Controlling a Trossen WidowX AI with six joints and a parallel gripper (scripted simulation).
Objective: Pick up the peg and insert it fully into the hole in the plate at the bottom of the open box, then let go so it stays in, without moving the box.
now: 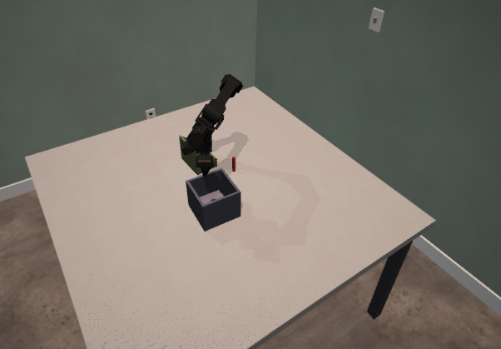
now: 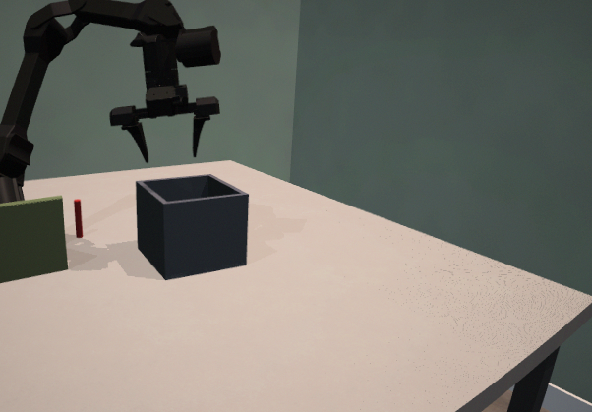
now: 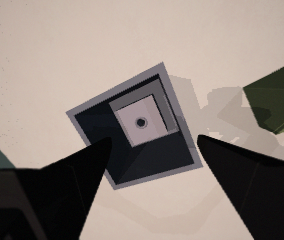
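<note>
Right now the red peg is 120 mm behind my hand, 200 mm to the left of it and 190 mm below it. Also, from my hand: pale grey plate: 50 mm ahead, 10 mm to the left, 180 mm below.
</note>
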